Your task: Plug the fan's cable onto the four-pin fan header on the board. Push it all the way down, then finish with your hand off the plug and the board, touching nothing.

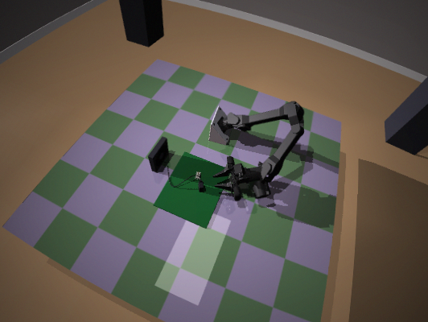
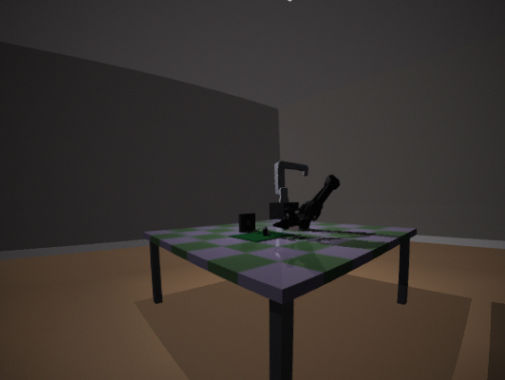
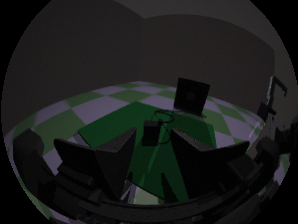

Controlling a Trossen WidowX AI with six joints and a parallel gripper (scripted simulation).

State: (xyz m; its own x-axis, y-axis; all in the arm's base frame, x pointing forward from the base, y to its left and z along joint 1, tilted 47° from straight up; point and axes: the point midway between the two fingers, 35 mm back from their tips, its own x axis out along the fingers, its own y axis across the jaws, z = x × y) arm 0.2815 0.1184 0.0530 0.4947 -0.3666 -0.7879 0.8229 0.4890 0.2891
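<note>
Right now the black plug is 50 mm to the right of my gripper tip, 50 mm below it and 30 mm ahead of it. From my gripper tip the other things lie so: green board 80 mm below, 70 mm to the right, 30 mm ahead; then black fan 270 mm to the right, 10 mm below, 10 mm behind.
</note>
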